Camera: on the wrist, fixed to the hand. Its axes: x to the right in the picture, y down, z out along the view.
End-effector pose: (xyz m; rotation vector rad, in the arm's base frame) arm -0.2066 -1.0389 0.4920 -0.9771 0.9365 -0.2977
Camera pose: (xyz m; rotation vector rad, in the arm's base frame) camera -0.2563 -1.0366 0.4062 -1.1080 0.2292 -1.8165
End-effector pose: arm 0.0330 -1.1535 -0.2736 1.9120 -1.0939 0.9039
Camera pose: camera -0.0444 -1.1395 -0.2131 2.0803 0.7495 0.4625
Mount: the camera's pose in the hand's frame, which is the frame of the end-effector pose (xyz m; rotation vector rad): 0.0157 0.0797 -0.0569 0.3880 0.3056 -1.4624
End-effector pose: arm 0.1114 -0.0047 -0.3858 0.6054 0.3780 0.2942
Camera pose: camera 0.0886 0.0918 -0.3851 0.5214 1.0775 -1.1238
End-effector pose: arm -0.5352 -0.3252 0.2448 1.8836 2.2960 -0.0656
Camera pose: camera -0.4662 -0.2859 0.3042 0.1081 -2.7762 0.3409
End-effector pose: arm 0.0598 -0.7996 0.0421 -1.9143 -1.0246 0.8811
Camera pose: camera 0.1410 -0.8330 -0.0040 -0.5646 -1.4991 -0.0933
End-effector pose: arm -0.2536 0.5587 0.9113 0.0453 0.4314 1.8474
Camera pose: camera -0.3455 0.5378 0.8805 -0.2376 0.7511 0.3140
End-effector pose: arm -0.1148 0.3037 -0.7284 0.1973 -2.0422 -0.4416
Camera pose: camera -0.0695 0.3591 -0.6598 1.8972 -1.3388 -0.7832
